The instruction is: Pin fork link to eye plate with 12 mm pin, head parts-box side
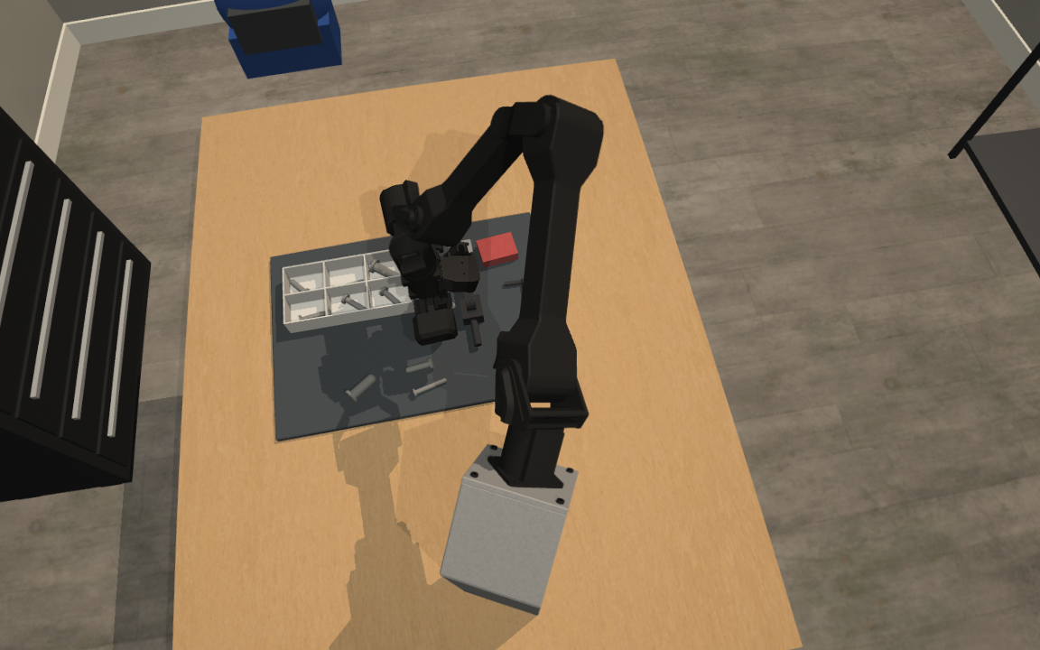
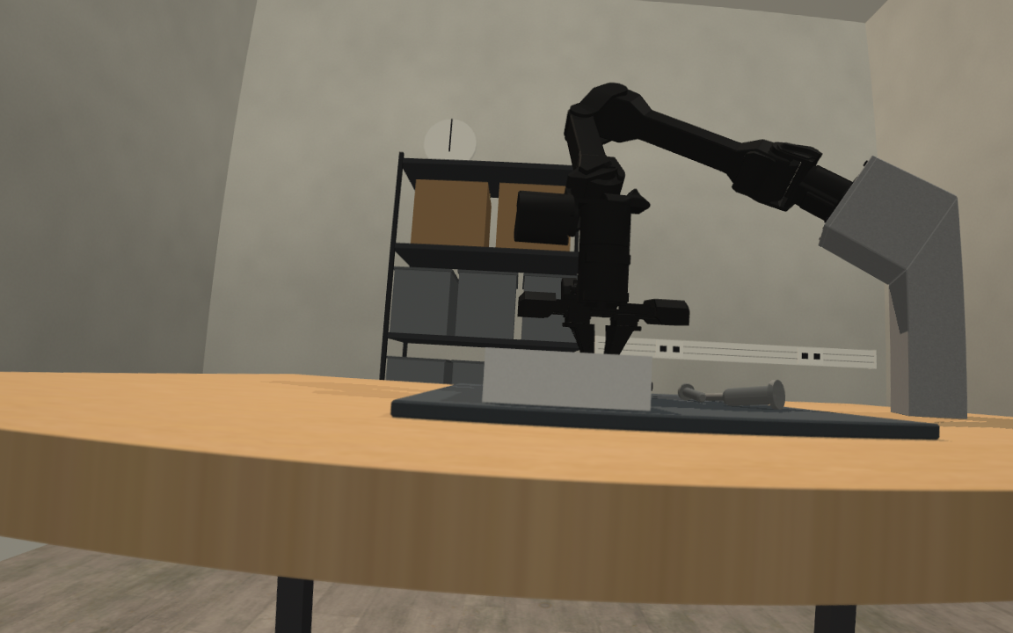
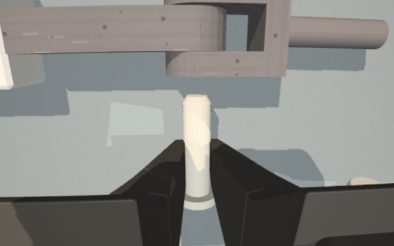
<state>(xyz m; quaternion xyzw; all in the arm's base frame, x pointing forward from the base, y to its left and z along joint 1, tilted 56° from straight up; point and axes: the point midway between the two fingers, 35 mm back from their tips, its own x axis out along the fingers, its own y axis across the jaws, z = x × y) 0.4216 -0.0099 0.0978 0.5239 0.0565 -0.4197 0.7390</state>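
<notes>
Right now the grey eye plate is 1 cm behind my hand, 6 cm to the right of it and 3 cm below it. Round my hand: long thin pin (11 cm behind, 8 cm to the left, 4 cm below); then dark mat (2 cm ahead, 4 cm to the left, 5 cm below); then mount block (6 cm ahead, 9 cm to the right, 3 cm below).
</notes>
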